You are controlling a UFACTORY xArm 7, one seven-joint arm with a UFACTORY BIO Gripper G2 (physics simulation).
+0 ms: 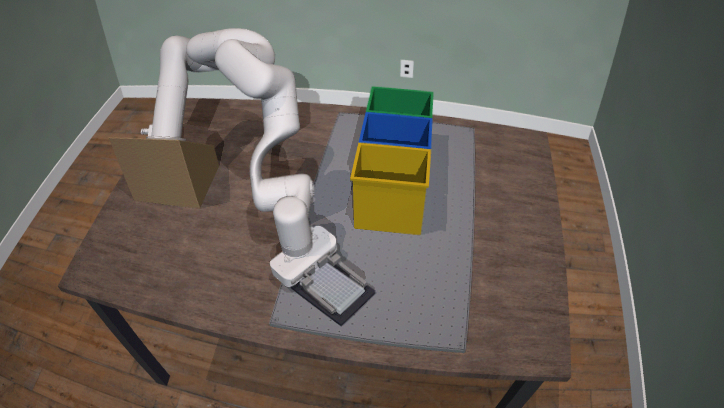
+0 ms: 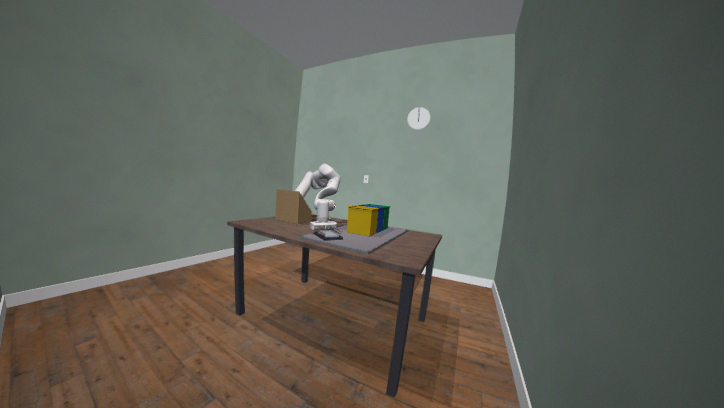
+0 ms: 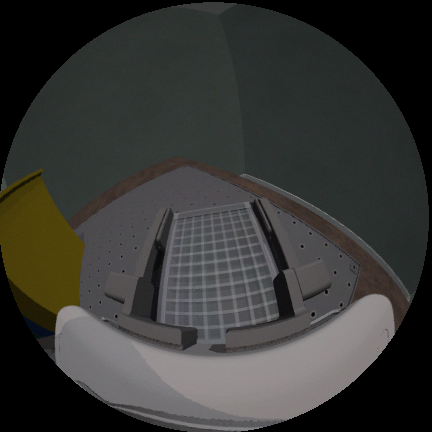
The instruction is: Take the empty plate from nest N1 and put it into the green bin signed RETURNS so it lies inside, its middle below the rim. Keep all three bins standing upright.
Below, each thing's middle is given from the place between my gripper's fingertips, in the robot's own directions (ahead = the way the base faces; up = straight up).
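Labels:
Counted from my gripper: yellow bin (image 1: 389, 182), 9 cm ahead, 28 cm to the left, 6 cm above; black nest (image 1: 355, 306), 2 cm below, 4 cm behind, 4 cm to the left; blue bin (image 1: 378, 128), 41 cm to the left, 11 cm ahead, 6 cm above. Going by their middles, the blue bin is the farthest from my gripper of the things named here. With respect to the clear plate (image 1: 338, 289), my gripper is 1 cm above it, 4 cm past it and 4 cm to the right of it.

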